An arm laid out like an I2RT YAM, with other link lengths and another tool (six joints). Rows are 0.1 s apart.
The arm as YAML. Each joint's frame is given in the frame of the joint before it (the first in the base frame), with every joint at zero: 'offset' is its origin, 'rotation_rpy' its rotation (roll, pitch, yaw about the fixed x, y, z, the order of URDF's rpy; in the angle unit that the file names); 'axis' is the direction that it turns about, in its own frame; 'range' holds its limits. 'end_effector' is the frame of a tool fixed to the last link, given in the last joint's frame.
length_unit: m
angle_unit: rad
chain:
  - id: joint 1
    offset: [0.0, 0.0, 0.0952]
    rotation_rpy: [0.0, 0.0, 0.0]
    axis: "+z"
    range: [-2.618, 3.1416]
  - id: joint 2
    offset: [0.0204, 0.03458, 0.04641]
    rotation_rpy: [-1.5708, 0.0, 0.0]
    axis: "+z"
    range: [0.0, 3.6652]
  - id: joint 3
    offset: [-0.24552, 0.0, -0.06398]
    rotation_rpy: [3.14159, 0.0, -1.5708]
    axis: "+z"
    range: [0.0, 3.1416]
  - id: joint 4
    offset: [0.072, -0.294, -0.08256]
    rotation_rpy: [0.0, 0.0, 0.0]
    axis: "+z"
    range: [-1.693, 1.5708]
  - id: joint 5
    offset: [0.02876, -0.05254, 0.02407]
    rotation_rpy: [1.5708, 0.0, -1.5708]
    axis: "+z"
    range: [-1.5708, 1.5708]
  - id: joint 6
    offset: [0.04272, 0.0, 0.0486]
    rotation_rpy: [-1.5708, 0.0, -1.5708]
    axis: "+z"
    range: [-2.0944, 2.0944]
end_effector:
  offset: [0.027, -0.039, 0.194]
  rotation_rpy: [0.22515, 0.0, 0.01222]
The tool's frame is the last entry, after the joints.
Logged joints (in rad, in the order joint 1, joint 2, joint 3, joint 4, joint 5, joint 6), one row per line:
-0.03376 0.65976 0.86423 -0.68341 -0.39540 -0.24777
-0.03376 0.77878 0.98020 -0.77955 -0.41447 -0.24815
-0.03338 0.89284 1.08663 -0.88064 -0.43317 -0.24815
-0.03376 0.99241 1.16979 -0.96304 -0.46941 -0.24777
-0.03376 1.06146 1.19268 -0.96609 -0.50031 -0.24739
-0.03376 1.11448 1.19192 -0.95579 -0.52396 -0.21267
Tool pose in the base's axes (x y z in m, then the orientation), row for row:
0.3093 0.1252 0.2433 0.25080 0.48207 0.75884 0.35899
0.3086 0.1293 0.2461 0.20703 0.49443 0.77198 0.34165
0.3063 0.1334 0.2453 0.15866 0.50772 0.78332 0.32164
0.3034 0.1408 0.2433 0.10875 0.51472 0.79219 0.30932
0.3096 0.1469 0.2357 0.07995 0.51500 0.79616 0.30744
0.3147 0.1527 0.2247 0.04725 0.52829 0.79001 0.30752
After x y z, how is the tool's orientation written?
As a quaternion, w x y z.
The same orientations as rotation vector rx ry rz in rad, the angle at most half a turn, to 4 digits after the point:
1.3120 2.0652 0.9770
1.3769 2.1498 0.9514
1.4516 2.2396 0.9196
1.5138 2.3299 0.9097
1.5404 2.3814 0.9196
1.6115 2.4099 0.9381

